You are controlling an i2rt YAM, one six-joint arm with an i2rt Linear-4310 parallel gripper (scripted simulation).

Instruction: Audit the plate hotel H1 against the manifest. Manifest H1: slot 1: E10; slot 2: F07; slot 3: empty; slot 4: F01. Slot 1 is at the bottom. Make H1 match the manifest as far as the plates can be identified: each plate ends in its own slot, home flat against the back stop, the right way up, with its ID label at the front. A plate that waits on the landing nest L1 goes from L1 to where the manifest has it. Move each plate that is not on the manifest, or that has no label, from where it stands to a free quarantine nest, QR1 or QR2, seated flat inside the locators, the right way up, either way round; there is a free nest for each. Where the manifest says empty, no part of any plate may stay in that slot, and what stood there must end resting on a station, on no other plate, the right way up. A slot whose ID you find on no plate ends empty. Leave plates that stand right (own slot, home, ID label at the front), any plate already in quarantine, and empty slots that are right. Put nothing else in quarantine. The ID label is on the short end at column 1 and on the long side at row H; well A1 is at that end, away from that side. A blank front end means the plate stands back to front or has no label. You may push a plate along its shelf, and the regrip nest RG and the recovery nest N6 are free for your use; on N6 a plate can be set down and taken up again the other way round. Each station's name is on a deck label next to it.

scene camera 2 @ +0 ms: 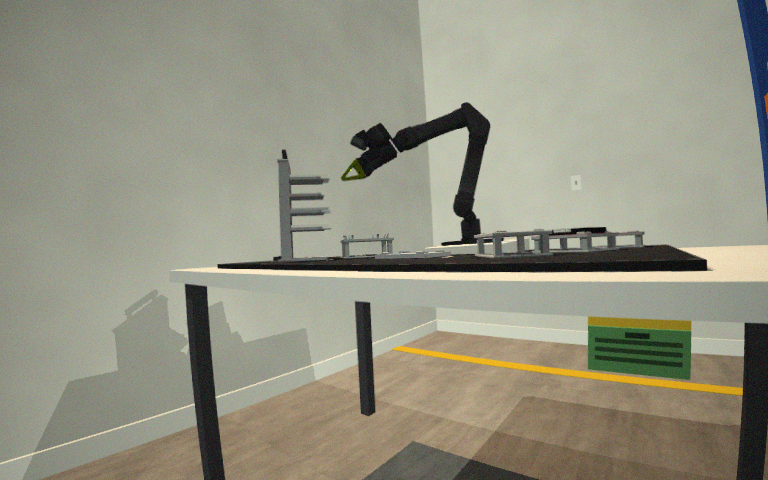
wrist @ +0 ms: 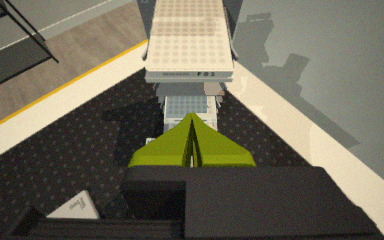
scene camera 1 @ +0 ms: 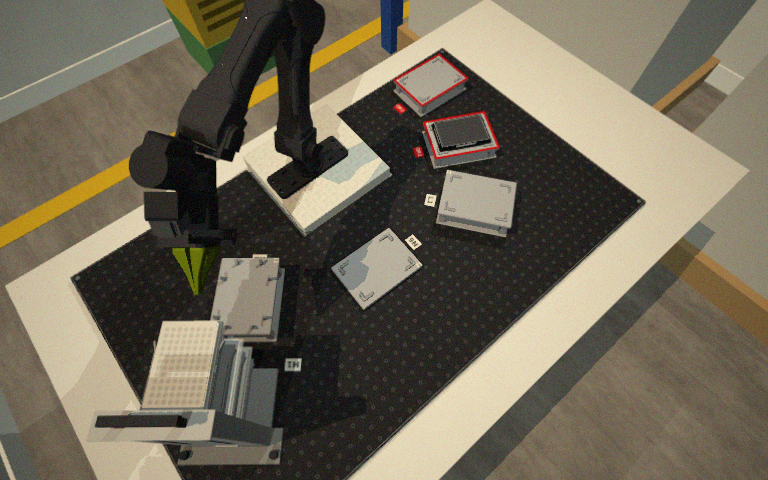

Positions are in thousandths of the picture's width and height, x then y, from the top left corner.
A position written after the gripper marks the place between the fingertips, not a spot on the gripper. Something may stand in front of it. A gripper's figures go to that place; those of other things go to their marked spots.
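Labels:
The gripper (scene camera 1: 258, 614) is 73 cm from the lens, while a white well plate (scene camera 1: 236, 784) is 69 cm from the lens. A regrip nest RG (scene camera 1: 316, 626) sits 93 cm from the lens and a landing nest L1 (scene camera 1: 620, 414) 102 cm from the lens. A dark plate (scene camera 1: 613, 274) is 113 cm from the lens; the spots on the white well plate and the dark plate are 82 cm apart.

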